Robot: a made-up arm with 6 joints.
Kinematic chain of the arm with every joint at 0, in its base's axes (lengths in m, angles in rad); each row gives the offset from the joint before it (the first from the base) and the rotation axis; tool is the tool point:
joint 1: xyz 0 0 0.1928 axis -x
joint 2: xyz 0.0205 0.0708 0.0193 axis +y
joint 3: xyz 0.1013 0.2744 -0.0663 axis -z
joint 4: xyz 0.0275 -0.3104 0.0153 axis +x
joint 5: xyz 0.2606 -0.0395 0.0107 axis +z
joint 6: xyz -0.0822 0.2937 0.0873 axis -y
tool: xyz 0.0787 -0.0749 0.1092
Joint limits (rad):
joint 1: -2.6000..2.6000
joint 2: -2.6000..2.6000
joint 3: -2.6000..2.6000
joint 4: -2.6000..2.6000
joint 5: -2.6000..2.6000
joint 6: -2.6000..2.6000
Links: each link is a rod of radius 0.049 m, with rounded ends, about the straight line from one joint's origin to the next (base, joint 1, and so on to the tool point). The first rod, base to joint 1, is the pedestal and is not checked.
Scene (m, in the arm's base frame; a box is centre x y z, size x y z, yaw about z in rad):
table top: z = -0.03
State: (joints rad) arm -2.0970 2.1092 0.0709 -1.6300 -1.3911 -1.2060
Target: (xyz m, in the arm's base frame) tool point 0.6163 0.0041 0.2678
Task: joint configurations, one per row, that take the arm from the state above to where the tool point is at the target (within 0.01 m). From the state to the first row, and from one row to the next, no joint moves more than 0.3 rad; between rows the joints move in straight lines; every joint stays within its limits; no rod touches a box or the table.
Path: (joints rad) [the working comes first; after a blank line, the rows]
Joints at the target: -2.1714 0.2885 -0.0096 -1.2738 -1.8450 -1.1903
Straight joint move there: clear.

1: -2.1076 1.8491 0.0594 -1.5791 -1.4559 -1.2038
2: -2.1183 1.5890 0.0479 -1.5282 -1.5208 -1.2015
3: -2.1289 1.3289 0.0364 -1.4773 -1.5856 -1.1993
4: -2.1395 1.0688 0.0249 -1.4264 -1.6505 -1.1970
5: -2.1502 0.8087 0.0134 -1.3755 -1.7153 -1.1948
6: -2.1608 0.5486 0.0019 -1.3246 -1.7802 -1.1925
7: -2.1714 0.2885 -0.0096 -1.2738 -1.8450 -1.1903

